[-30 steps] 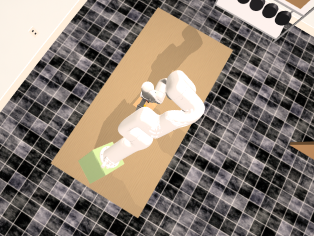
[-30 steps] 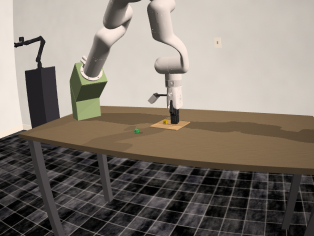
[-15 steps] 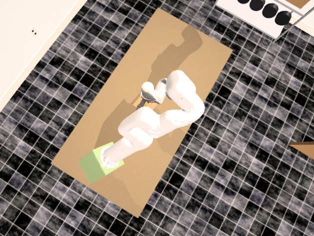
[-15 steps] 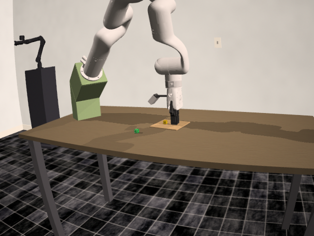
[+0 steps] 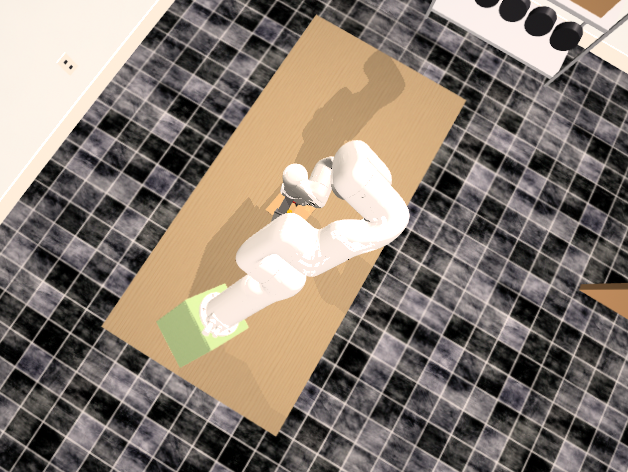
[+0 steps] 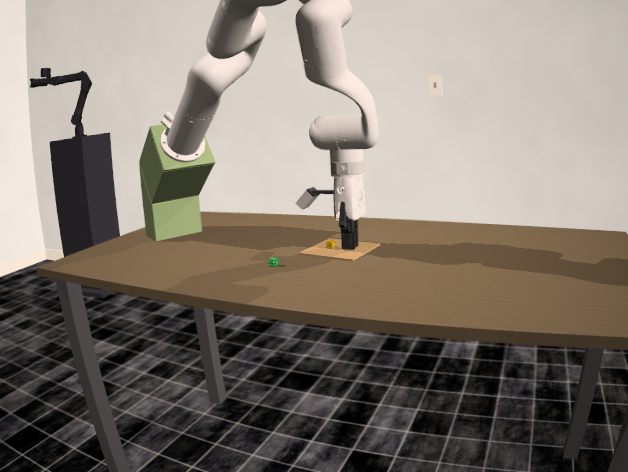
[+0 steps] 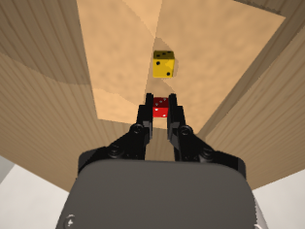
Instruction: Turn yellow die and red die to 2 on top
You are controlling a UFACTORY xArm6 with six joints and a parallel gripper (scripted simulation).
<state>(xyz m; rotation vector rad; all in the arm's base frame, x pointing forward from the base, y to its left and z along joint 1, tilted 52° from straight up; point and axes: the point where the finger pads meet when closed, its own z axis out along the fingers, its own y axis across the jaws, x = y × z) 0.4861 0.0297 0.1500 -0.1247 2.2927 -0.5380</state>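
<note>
The red die lies 10 mm below my hand. From my hand the other things lie so: green die (140 mm behind, 130 mm to the right, 20 mm below); then tan mat (20 mm behind, 20 mm below); then yellow die (50 mm behind, 10 mm below).
</note>
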